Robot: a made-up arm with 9 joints. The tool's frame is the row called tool. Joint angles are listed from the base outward.
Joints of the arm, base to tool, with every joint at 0 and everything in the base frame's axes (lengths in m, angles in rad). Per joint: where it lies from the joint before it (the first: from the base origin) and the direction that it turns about. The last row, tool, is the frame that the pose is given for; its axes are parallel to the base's.
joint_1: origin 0 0 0.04 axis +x
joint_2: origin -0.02 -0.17 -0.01 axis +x
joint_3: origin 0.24 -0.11 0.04 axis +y
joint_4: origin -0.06 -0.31 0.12 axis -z
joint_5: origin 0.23 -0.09 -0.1 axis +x
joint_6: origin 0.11 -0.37 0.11 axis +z
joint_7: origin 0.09 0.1 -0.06 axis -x
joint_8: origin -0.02 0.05 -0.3 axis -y
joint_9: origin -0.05 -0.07 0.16 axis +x
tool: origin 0 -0.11 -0.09
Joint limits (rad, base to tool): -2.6..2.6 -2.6..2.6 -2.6..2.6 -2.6..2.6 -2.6..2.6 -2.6..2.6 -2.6..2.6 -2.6..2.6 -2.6..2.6
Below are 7 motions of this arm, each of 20 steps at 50 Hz.
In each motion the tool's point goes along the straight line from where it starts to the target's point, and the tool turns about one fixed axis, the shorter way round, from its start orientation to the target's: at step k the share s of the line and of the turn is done. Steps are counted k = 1, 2, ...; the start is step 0. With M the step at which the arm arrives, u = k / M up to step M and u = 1 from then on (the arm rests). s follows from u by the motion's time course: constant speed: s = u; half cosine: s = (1 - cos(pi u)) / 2; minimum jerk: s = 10 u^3 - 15 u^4 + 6 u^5.
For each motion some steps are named. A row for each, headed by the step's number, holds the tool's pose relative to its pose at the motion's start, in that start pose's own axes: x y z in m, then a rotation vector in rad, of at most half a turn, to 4 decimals.
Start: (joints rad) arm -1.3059 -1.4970 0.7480 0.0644 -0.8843 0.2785 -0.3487 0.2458 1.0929
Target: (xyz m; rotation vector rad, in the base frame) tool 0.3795 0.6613 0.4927 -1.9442 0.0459 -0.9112
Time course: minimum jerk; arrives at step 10
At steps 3, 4, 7, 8, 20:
3: -0.0059 0.0097 0.0022 0.0136 -0.0057 -0.0084
4: -0.0115 0.0190 0.0043 0.0264 -0.0111 -0.0163
7: -0.0303 0.0500 0.0114 0.0697 -0.0293 -0.0429
8: -0.0341 0.0563 0.0128 0.0785 -0.0330 -0.0483
20: -0.0362 0.0598 0.0136 0.0833 -0.0350 -0.0513

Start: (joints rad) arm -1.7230 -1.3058 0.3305 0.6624 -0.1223 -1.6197 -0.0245 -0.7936 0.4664
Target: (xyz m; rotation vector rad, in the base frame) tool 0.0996 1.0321 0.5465 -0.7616 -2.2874 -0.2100
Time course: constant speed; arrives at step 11
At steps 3, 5, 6, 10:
3: 0.0143 -0.0118 -0.0458 -0.0084 0.0597 -0.0099
5: 0.0239 -0.0196 -0.0763 -0.0140 0.0995 -0.0165
6: 0.0286 -0.0235 -0.0915 -0.0168 0.1194 -0.0198
10: 0.0477 -0.0392 -0.1525 -0.0280 0.1990 -0.0329

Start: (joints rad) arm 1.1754 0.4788 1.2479 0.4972 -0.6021 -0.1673 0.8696 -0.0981 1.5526
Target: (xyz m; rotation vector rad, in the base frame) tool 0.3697 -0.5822 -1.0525 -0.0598 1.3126 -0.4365
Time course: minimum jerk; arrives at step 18
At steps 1, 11, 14, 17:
1: -0.0007 -0.0003 0.0004 -0.0005 -0.0004 -0.0018
11: -0.3207 -0.1252 0.1778 -0.2395 -0.1736 -0.8238
14: -0.4222 -0.1648 0.2341 -0.3154 -0.2286 -1.0845
17: -0.4564 -0.1781 0.2531 -0.3409 -0.2471 -1.1724

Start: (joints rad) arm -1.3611 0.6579 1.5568 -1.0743 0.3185 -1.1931 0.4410 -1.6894 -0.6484
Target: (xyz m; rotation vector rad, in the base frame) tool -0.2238 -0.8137 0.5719 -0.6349 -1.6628 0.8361
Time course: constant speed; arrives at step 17
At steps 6, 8, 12, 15, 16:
6: 0.1364 -0.0203 -0.1323 0.1766 0.2761 0.2277
8: 0.1818 -0.0270 -0.1764 0.2355 0.3682 0.3036
12: 0.2728 -0.0405 -0.2647 0.3532 0.5523 0.4554
15: 0.3410 -0.0507 -0.3308 0.4415 0.6904 0.5692
16: 0.3637 -0.0540 -0.3529 0.4709 0.7364 0.6072

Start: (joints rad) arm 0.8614 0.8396 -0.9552 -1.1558 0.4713 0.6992 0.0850 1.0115 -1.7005
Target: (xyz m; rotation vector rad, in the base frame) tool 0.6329 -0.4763 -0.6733 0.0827 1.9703 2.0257
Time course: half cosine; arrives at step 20
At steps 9, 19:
9: 0.0843 -0.0740 -0.0155 -0.0673 -0.4675 -0.1427
19: 0.1987 -0.1743 -0.0366 -0.1586 -1.1015 -0.3363

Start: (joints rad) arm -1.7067 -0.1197 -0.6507 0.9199 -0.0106 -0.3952 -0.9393 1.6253 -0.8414
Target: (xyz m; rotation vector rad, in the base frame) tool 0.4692 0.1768 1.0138 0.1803 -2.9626 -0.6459
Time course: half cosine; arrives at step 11
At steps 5, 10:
5: -0.0221 0.0461 0.0174 0.0046 0.0046 -0.0793
10: -0.0505 0.1053 0.0398 0.0105 0.0106 -0.1811

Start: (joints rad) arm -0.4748 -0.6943 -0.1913 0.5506 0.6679 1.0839 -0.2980 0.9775 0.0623
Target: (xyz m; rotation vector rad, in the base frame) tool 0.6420 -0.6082 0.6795 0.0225 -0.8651 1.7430
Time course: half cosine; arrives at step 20
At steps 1, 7, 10, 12, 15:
1: 0.0011 -0.0008 -0.0014 0.0018 0.0002 0.0038
7: 0.0467 -0.0373 -0.0619 0.0793 0.0068 0.1696
10: 0.0856 -0.0683 -0.1133 0.1453 0.0124 0.3106
12: 0.1120 -0.0893 -0.1484 0.1902 0.0163 0.4065
15: 0.1461 -0.1165 -0.1935 0.2480 0.0212 0.5302

